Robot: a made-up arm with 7 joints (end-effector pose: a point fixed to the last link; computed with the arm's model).
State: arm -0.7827 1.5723 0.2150 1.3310 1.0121 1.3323 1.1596
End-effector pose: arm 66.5 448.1 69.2 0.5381 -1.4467 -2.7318
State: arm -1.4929 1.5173 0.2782 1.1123 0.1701 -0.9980 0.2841
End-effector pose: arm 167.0 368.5 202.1 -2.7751 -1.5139 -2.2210
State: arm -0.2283 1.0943 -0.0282 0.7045 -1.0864 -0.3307 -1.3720
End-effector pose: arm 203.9 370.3 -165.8 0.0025 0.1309 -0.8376
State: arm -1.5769 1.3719 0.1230 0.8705 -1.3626 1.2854 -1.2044
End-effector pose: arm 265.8 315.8 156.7 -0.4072 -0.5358 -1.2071
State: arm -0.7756 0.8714 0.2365 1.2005 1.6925 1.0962 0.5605
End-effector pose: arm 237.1 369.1 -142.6 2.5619 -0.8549 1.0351
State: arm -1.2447 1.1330 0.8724 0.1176 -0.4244 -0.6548 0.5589
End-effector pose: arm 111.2 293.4 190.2 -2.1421 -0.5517 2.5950
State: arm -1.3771 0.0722 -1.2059 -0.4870 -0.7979 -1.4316 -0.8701
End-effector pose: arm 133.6 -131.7 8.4 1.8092 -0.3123 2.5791
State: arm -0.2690 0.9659 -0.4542 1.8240 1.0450 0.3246 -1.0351
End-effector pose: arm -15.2 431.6 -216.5 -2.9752 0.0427 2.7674
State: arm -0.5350 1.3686 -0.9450 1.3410 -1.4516 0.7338 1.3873
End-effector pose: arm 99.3 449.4 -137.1 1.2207 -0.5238 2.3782
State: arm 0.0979 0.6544 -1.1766 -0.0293 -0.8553 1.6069 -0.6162
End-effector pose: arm -87.3 65.0 -324.1 -2.2888 -0.0322 -2.8907
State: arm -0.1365 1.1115 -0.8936 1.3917 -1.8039 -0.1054 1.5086
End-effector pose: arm 22.4 436.4 -228.6 0.6844 -0.5419 2.5126
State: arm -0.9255 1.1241 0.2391 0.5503 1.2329 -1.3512 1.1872
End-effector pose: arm 301.8 257.1 7.2 2.3937 -0.7320 -1.5348
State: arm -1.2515 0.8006 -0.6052 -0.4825 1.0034 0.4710 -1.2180
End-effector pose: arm 272.5 -13.4 64.4 1.9714 0.2710 -0.3033
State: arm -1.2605 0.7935 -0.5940 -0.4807 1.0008 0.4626 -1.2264
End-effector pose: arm 271.9 -14.1 68.2 1.9692 0.2664 -0.3096
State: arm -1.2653 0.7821 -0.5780 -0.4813 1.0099 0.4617 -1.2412
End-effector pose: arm 270.7 -14.4 71.9 1.9606 0.2577 -0.3081
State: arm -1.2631 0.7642 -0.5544 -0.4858 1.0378 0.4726 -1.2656
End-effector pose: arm 268.7 -13.6 75.5 1.9409 0.2427 -0.2938
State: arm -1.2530 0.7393 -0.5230 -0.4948 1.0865 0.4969 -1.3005
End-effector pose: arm 266.0 -11.6 78.7 1.9064 0.2225 -0.2651
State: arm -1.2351 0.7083 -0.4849 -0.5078 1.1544 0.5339 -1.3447
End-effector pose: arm 262.4 -7.9 80.9 1.8545 0.2003 -0.2231
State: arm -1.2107 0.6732 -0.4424 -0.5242 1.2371 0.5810 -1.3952
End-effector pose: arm 258.0 -2.6 82.0 1.7855 0.1795 -0.1710
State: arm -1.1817 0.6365 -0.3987 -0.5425 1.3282 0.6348 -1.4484
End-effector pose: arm 253.1 4.1 81.5 1.7027 0.1642 -0.1135
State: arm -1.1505 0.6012 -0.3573 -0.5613 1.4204 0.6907 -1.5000
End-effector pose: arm 247.8 11.5 79.4 1.6136 0.1558 -0.0560
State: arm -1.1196 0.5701 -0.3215 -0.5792 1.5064 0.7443 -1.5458
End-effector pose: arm 242.6 18.8 76.0 1.5273 0.1534 -0.0034
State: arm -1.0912 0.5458 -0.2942 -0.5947 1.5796 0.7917 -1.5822
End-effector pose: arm 237.8 25.0 71.8 1.4533 0.1548 0.0408
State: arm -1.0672 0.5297 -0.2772 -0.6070 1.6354 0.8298 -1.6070
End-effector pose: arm 234.0 29.6 67.6 1.3985 0.1569 0.0745
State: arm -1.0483 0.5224 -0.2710 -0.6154 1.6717 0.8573 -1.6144
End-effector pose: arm 231.5 32.3 63.8 1.3662 0.1535 0.0986
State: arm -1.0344 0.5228 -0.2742 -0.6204 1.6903 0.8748 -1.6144
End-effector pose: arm 230.2 33.5 60.6 1.3545 0.1520 0.1125
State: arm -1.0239 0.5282 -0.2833 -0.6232 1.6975 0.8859 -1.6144
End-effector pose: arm 229.8 33.7 57.8 1.3559 0.1562 0.1188
